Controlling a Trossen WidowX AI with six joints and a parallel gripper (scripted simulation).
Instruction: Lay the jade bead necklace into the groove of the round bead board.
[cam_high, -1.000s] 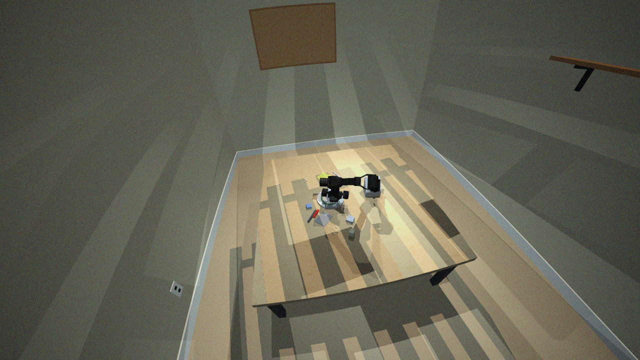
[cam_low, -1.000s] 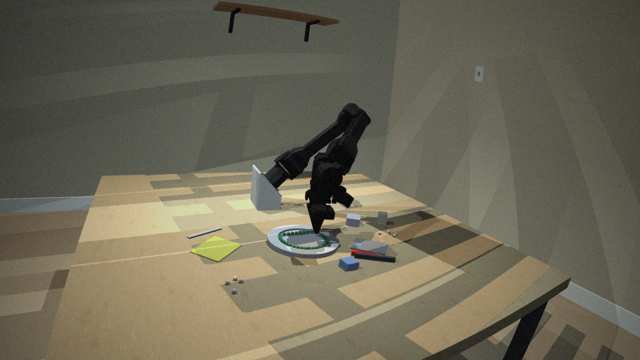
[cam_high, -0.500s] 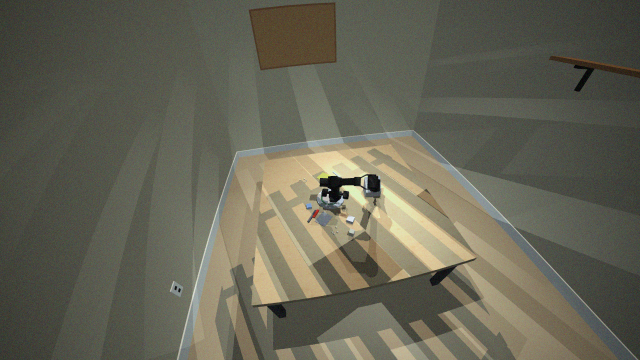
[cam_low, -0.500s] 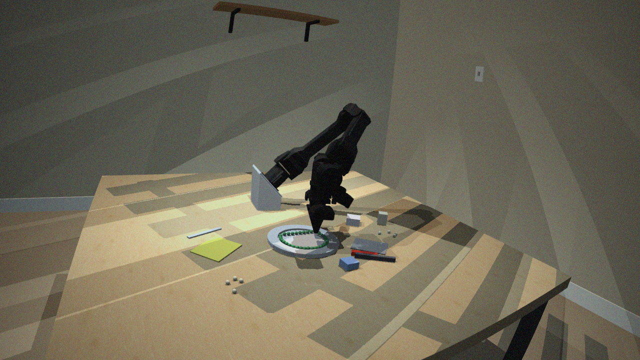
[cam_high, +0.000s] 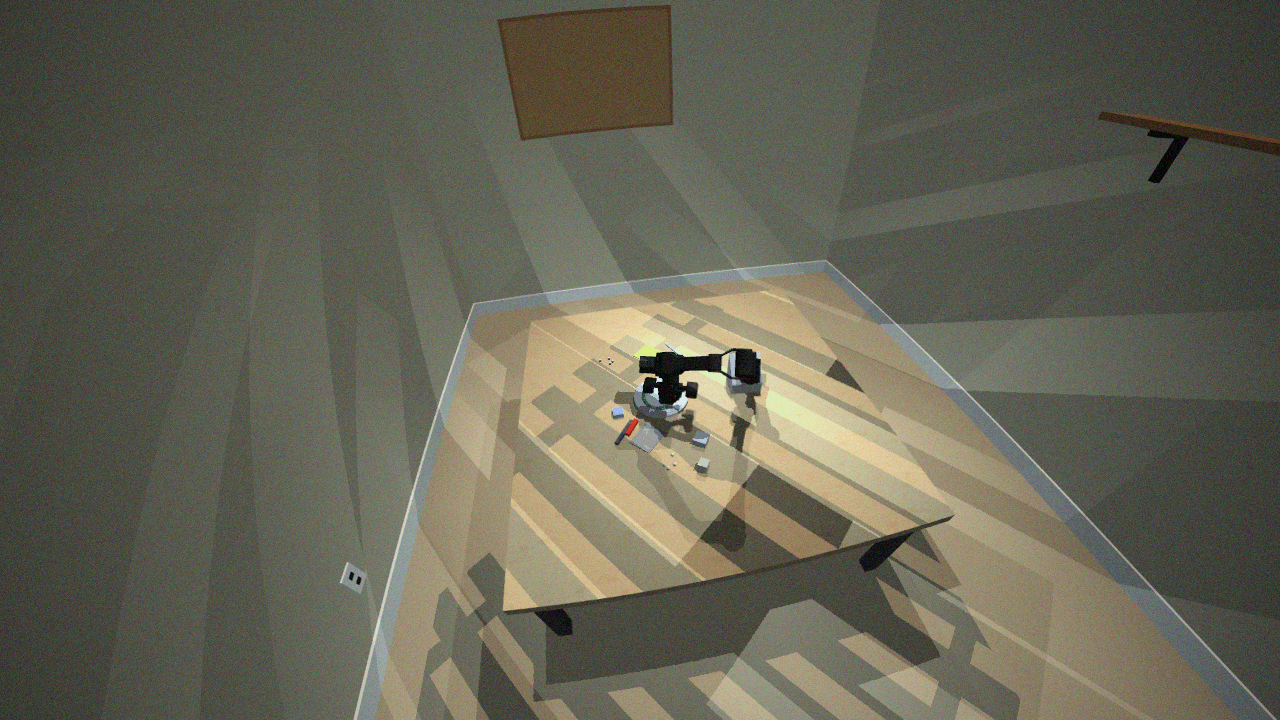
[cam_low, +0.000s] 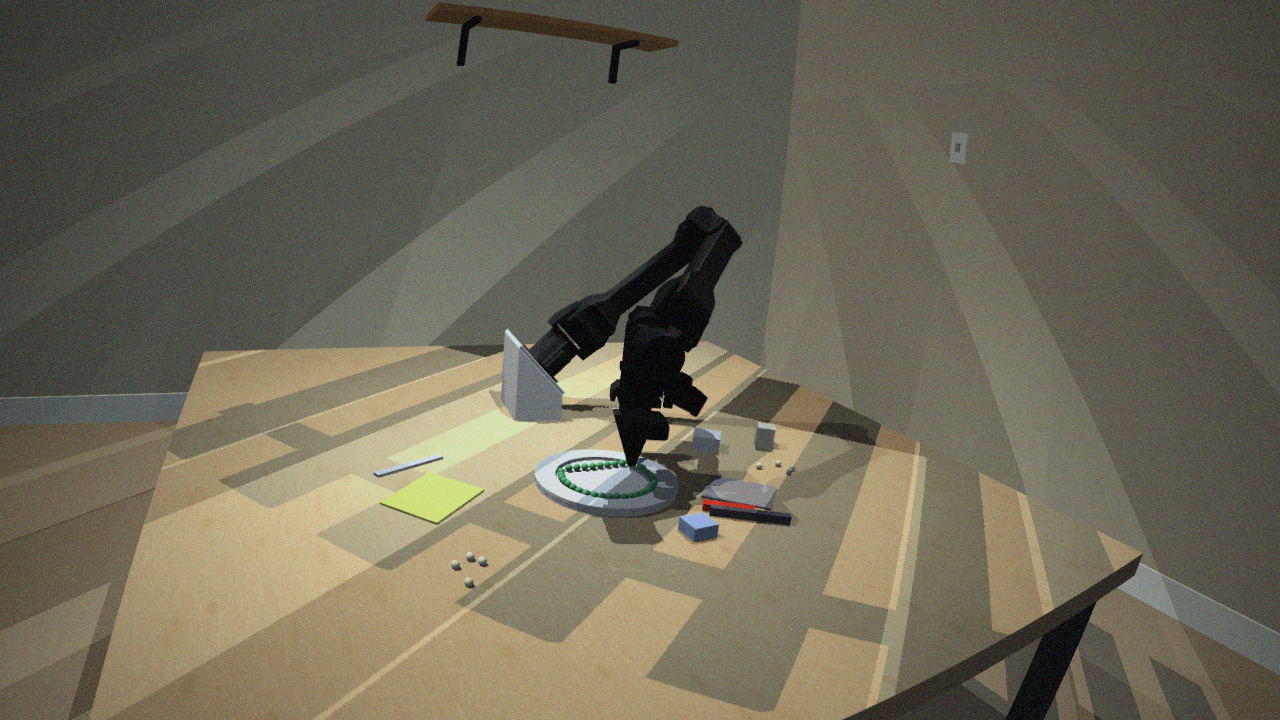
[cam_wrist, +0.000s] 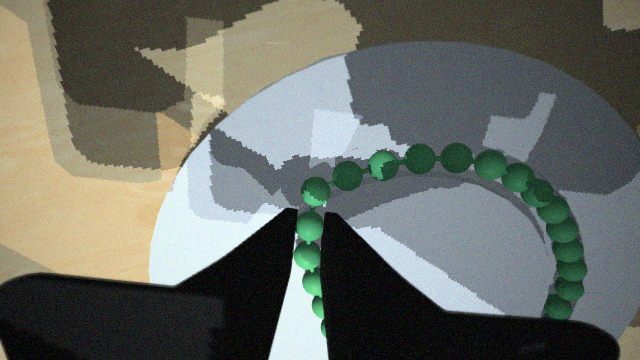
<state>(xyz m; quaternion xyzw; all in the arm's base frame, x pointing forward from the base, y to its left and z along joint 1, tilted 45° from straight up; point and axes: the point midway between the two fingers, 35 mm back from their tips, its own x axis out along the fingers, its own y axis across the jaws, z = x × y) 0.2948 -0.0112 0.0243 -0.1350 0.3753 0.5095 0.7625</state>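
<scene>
Now: the round grey bead board 20 mm ahead of my gripper tip, 50 mm to the right of it and 10 mm below it. Round my gripper tip: grey plate (120 mm ahead, 110 mm to the left, 10 mm below); blue block (190 mm ahead, 20 mm to the right, 10 mm below); red and black pen (170 mm ahead, 60 mm to the left, 10 mm below).
</scene>
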